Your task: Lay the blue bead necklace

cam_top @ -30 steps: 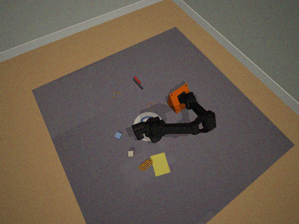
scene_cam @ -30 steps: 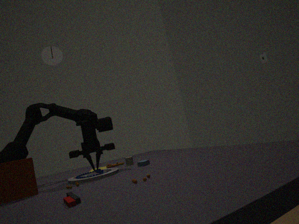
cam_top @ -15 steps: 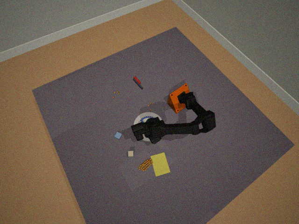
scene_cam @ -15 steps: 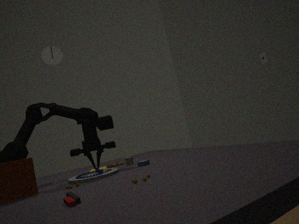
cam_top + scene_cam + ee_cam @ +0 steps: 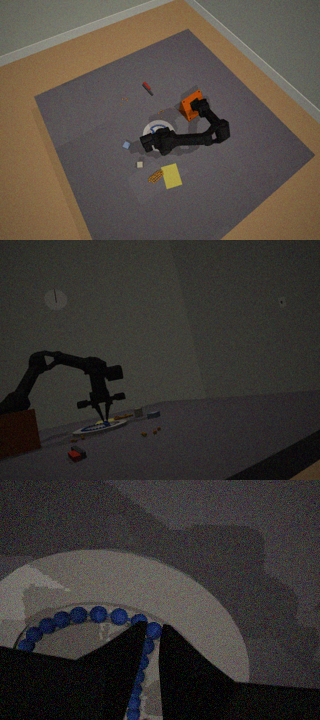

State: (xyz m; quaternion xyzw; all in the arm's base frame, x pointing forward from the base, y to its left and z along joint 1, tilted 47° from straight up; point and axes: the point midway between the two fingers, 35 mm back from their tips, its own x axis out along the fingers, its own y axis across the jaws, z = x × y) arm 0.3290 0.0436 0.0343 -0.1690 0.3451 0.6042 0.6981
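My gripper tip is now 50 mm to the left of the round white bead board, 40 mm past it and 10 mm above it. Round my gripper tip: cream cube (160 mm ahead, 20 mm to the left); then yellow sheet (170 mm to the left, 60 mm ahead, 20 mm below); then light blue cube (150 mm ahead, 120 mm to the right, 10 mm below).
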